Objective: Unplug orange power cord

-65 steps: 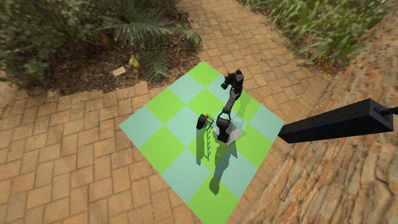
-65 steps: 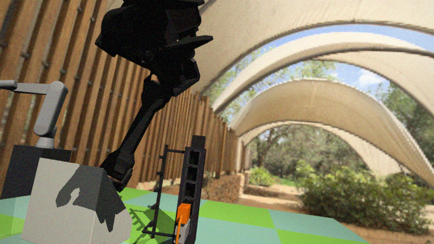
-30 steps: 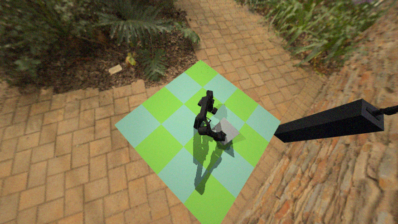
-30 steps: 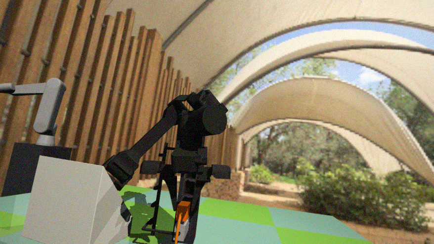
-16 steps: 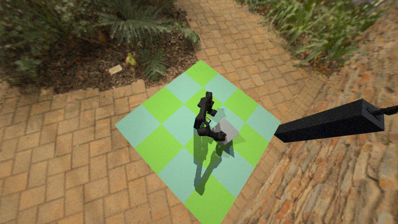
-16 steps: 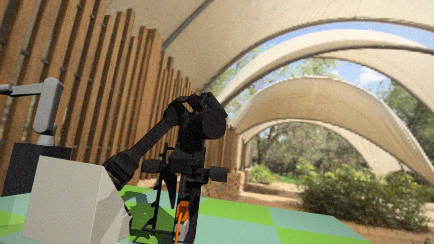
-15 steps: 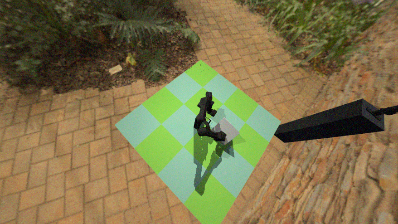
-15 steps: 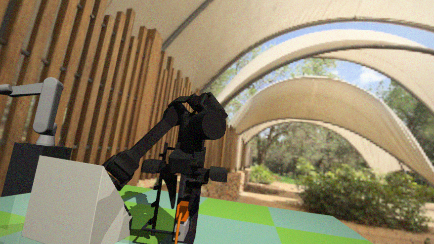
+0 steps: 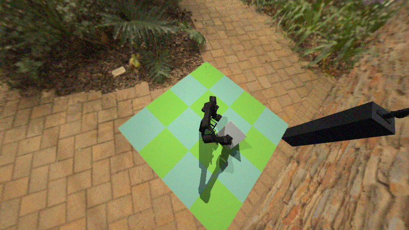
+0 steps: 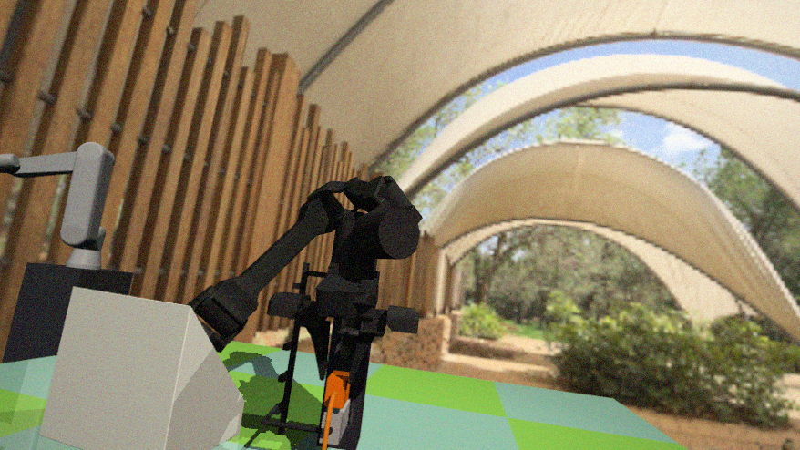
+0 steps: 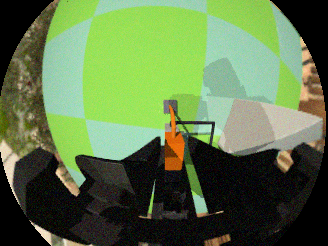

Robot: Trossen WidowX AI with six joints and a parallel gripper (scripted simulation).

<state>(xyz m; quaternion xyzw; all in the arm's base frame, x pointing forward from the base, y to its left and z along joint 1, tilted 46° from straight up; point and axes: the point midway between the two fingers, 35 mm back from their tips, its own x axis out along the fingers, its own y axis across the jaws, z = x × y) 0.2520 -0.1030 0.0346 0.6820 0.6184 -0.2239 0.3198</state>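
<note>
The orange plug is 10 mm behind my gripper tip, 50 mm to the left of it and 10 mm below it.
</note>
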